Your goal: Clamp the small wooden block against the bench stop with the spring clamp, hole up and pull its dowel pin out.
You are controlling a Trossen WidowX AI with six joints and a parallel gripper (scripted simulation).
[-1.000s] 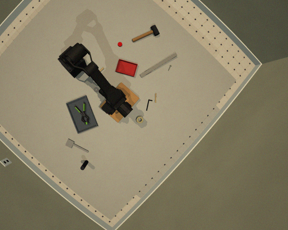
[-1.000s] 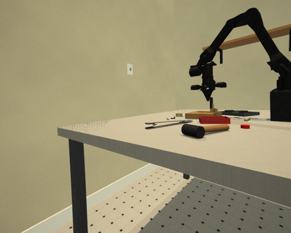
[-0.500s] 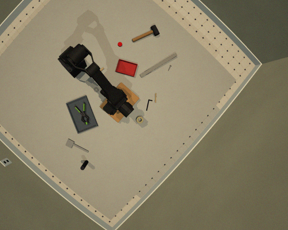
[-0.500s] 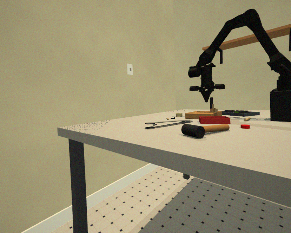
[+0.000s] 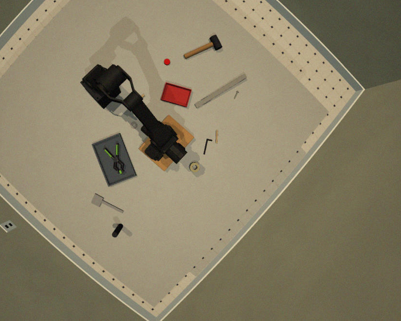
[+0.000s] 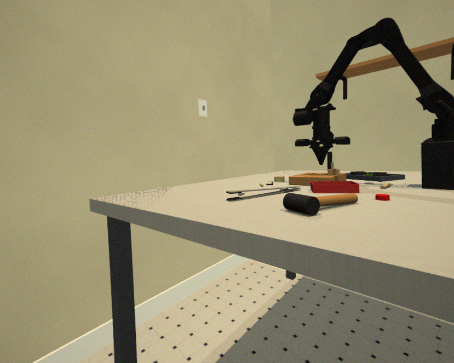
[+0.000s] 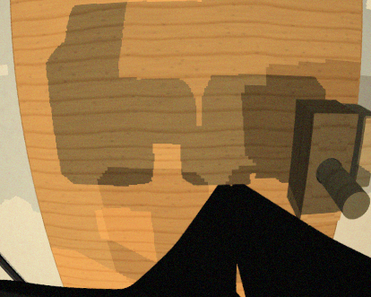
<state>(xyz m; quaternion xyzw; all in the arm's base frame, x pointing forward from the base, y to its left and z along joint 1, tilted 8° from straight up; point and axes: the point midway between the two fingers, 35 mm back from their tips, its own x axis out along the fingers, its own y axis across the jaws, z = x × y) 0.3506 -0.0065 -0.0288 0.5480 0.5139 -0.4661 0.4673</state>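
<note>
Right now my hand is 4 cm past the dowel pin and 5 cm above it. The rest, counted from my hand: small wooden block (4 cm behind, 6 cm below); wooden board (1 cm ahead, 1 cm to the right, 9 cm below); bench stop (6 cm behind, 6 cm below).
</note>
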